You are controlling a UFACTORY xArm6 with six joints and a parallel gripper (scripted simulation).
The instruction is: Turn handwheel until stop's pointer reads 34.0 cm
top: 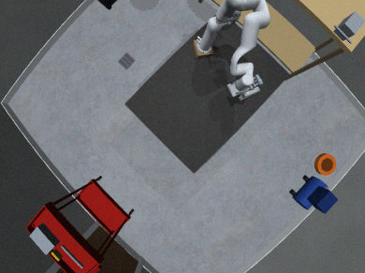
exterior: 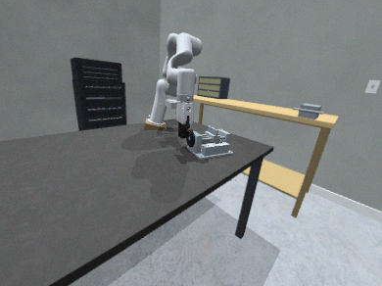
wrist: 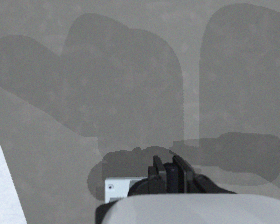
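My gripper is now 10 mm to the right of the upright knob. The rest, counted from my hand: handwheel 10 mm ahead, 20 mm to the left, 10 mm below; sliding stop 80 mm ahead, 150 mm to the left, 10 mm below.
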